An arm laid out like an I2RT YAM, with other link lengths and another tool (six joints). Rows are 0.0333 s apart.
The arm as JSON. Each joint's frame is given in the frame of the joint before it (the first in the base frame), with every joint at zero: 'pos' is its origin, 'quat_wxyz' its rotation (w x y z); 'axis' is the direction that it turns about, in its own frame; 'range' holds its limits. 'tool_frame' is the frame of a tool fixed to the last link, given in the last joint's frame.
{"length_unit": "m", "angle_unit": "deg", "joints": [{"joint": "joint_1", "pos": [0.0, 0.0, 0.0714], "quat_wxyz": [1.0, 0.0, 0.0, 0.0], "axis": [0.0, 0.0, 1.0], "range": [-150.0, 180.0]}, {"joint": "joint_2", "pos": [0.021, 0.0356, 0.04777], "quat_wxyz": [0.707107, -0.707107, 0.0, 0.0], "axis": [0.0, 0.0, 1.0], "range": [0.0, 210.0]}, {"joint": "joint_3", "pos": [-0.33, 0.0, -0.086], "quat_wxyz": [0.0, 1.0, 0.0, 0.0], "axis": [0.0, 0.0, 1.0], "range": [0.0, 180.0]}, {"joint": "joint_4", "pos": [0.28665, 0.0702, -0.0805], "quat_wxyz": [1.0, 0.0, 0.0, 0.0], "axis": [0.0, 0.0, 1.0], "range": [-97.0, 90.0]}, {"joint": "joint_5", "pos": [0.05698, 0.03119, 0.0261], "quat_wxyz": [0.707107, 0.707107, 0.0, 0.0], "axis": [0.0, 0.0, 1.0], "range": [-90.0, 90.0]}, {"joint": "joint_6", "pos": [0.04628, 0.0, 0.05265], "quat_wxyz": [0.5, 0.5, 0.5, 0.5], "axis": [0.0, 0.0, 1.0], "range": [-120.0, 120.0]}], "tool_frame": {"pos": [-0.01, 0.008, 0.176], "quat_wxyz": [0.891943, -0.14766, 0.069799, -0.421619]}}
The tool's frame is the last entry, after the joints.
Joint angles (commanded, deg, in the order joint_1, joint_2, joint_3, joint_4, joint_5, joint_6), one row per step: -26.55 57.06 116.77 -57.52 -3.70 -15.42; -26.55 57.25 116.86 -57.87 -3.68 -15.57; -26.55 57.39 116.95 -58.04 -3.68 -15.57; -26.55 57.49 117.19 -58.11 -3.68 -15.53; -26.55 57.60 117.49 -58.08 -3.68 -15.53; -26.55 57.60 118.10 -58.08 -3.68 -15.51; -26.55 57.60 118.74 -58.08 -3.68 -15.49; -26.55 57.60 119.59 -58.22 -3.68 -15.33; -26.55 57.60 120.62 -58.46 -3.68 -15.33; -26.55 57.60 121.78 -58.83 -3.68 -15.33; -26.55 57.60 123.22 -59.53 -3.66 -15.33; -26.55 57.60 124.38 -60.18 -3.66 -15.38; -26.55 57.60 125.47 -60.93 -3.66 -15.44; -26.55 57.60 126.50 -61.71 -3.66 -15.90; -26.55 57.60 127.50 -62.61 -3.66 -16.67; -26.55 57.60 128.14 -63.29 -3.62 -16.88; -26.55 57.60 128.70 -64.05 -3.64 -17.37; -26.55 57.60 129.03 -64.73 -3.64 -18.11; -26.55 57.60 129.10 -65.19 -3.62 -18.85
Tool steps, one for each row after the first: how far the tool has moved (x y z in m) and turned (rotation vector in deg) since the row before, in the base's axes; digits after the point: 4 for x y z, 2 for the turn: 0.0011 -0.0007 -0.0018 0.06 0.46 -0.03; 0.0007 -0.0004 -0.0007 0.10 0.20 0.00; -0.0002 0.0001 0.0009 0.01 -0.08 0.00; -0.0003 0.0001 0.0017 -0.10 -0.20 0.00; -0.0025 0.0013 0.0038 -0.25 -0.55 0.00; -0.0027 0.0013 0.0040 -0.27 -0.58 0.00; -0.0036 0.0018 0.0046 -0.17 -0.70 0.01; -0.0045 0.0022 0.0051 -0.35 -0.71 0.00; -0.0051 0.0026 0.0052 -0.35 -0.71 0.00; -0.0065 0.0032 0.0051 -0.33 -0.66 -0.02; -0.0053 0.0026 0.0035 -0.27 -0.44 -0.01; -0.0050 0.0025 0.0025 -0.21 -0.28 -0.01; -0.0047 0.0023 0.0019 -0.53 -0.05 -0.06; -0.0046 0.0022 0.0010 -0.75 0.21 -0.10; -0.0030 0.0013 0.0001 -0.17 0.11 -0.07; -0.0026 0.0013 -0.0008 -0.36 0.37 -0.04; -0.0016 0.0006 -0.0017 -0.52 0.60 -0.09; -0.0004 0.0000 -0.0020 -0.50 0.63 -0.10
